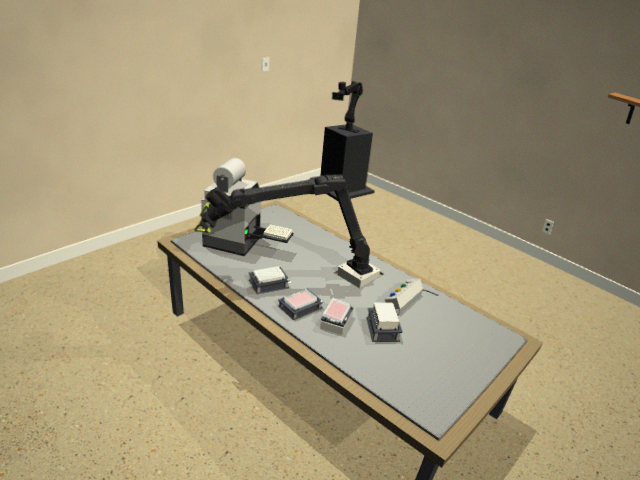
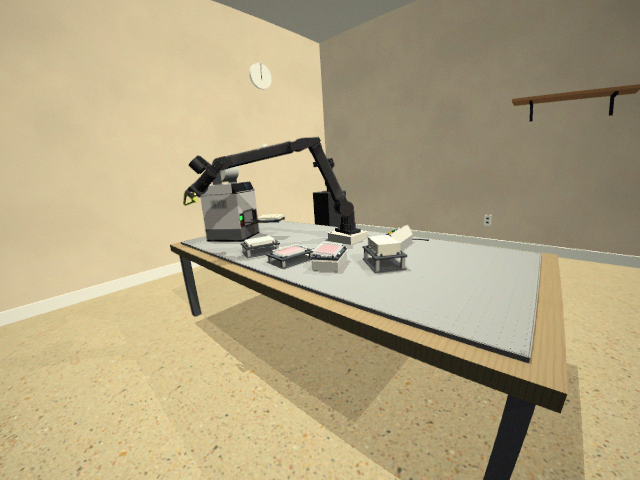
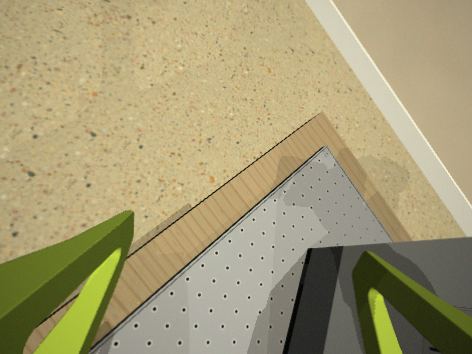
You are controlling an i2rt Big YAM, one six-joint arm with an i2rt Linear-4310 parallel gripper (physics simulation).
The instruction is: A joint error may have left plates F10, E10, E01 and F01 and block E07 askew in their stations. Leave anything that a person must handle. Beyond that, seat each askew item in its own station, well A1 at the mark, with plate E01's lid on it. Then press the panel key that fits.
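My gripper (image 1: 203, 218) (image 2: 190, 197) (image 3: 248, 242) is open and empty, high at the far left beside the grey machine, over the table's corner. A white plate (image 1: 278, 231) (image 2: 270, 217) lies on the machine's tray. Another white plate (image 1: 268, 274) (image 2: 260, 241) sits on a dark stand. A pink plate (image 1: 301, 299) (image 2: 290, 251) lies on a low dark stand, and a second pink plate (image 1: 338, 310) (image 2: 328, 250) on a light-based station. A cream block (image 1: 386, 316) (image 2: 385, 244) rests on a taller dark stand. The sloped key panel (image 1: 409, 296) (image 2: 404, 237) stands behind it. Labels, A1 marks and exact seating are too small to tell.
The grey machine (image 1: 231, 232) (image 2: 222, 214) (image 3: 322, 300) with a green light stands close beside my gripper. The table's wooden rim (image 1: 305, 351) (image 2: 320, 307) (image 3: 220, 205) runs along the front. Another small arm (image 1: 353, 105) stands on a black pedestal (image 1: 345, 155) behind the table.
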